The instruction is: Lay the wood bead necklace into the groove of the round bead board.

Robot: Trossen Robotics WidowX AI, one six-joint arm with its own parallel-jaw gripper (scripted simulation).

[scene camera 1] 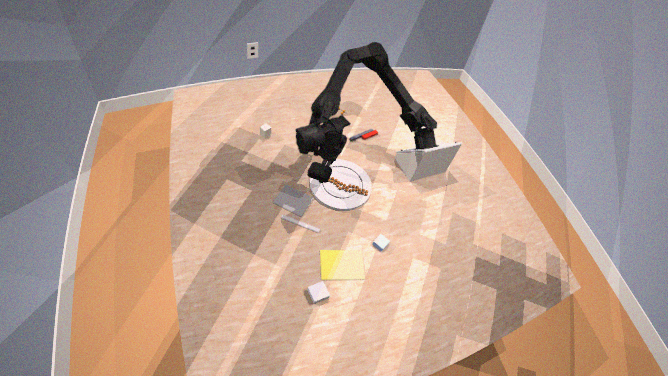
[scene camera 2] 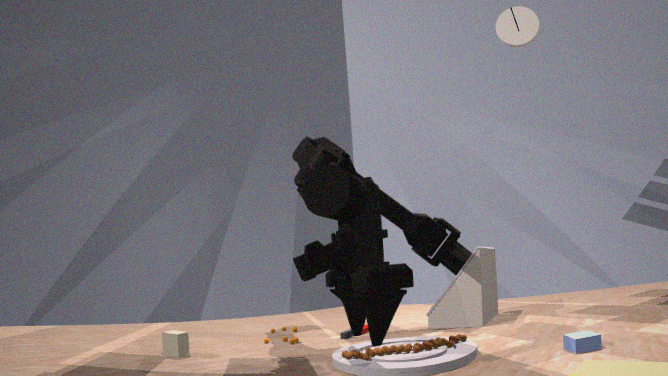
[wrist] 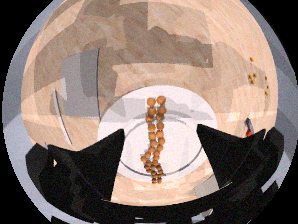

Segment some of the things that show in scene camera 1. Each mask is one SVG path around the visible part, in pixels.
My gripper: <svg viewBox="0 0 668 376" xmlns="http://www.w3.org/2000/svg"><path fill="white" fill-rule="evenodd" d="M345 135L342 134L341 141L335 145L324 142L319 149L317 147L304 153L298 148L300 153L308 154L308 152L314 152L313 155L319 155L323 158L322 163L312 162L308 169L308 177L316 179L320 183L328 182L332 174L330 164L336 161L347 142Z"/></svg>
A grey sheet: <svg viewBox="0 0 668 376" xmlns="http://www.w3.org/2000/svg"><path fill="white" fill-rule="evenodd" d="M285 185L273 201L273 204L302 217L312 202L313 197Z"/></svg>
A yellow sheet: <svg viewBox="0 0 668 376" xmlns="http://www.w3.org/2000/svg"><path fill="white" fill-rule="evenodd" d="M320 250L321 280L365 279L361 250Z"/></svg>
